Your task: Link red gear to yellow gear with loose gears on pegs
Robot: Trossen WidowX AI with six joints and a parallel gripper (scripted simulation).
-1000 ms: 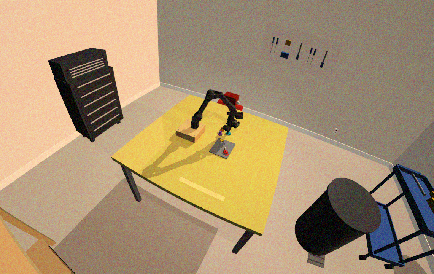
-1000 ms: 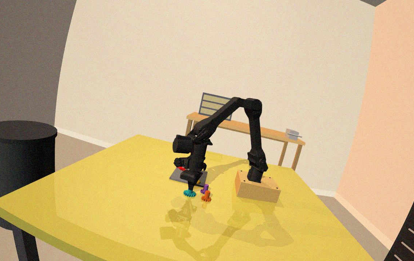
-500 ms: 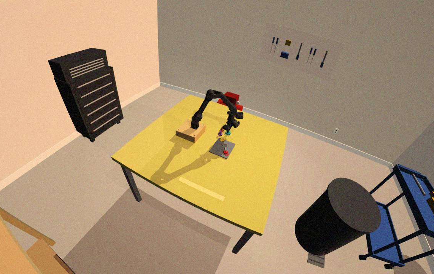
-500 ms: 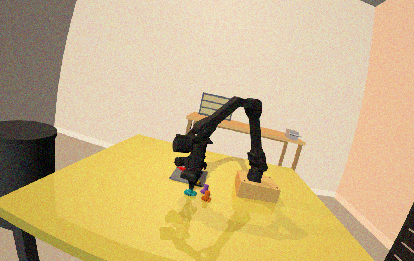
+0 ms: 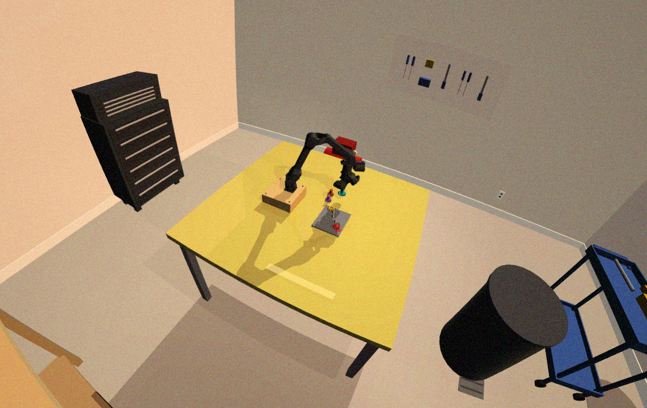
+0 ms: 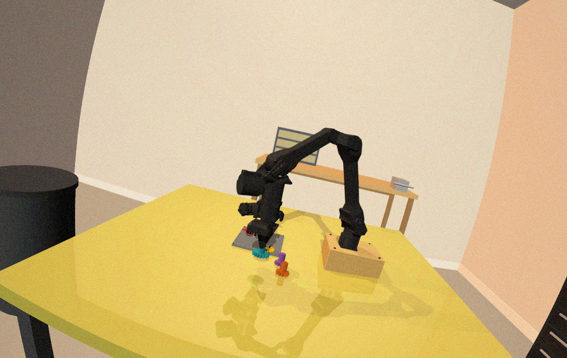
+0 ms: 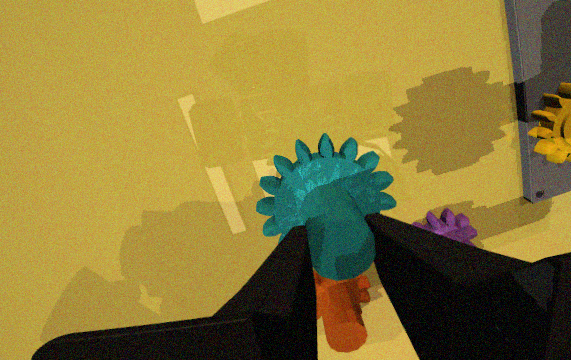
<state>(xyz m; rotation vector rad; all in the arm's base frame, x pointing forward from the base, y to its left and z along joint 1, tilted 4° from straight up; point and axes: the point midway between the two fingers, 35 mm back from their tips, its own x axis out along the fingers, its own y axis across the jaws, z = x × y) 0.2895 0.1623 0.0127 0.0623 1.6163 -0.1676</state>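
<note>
My gripper tip is now 220 mm to the left of the grey board, 60 mm above it and 30 mm short of it. The rest, counted from my gripper tip: teal gear (10 mm below); then purple gear (70 mm behind, 60 mm to the right, 50 mm below); then orange gear (80 mm behind, 50 mm below, 10 mm to the left).
</note>
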